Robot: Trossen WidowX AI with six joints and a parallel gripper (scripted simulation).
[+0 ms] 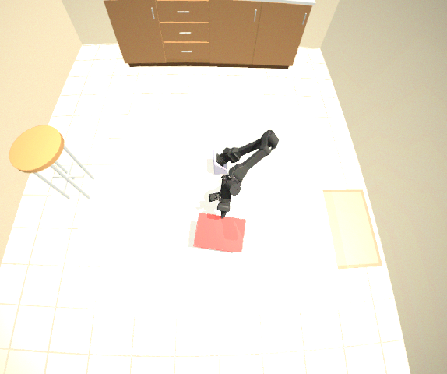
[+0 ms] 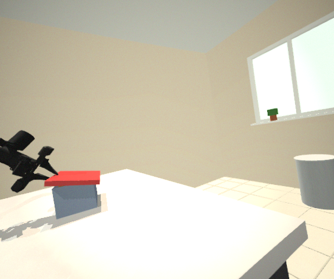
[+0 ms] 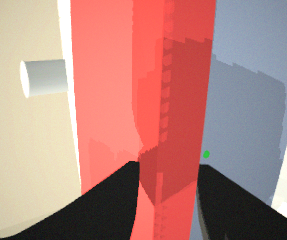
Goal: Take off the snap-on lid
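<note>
Right now my gripper tip is 8 cm short of the red lid and 1 cm above it. From my gripper tip the other things lie so: storage box: 7 cm ahead, 8 cm below.
</note>
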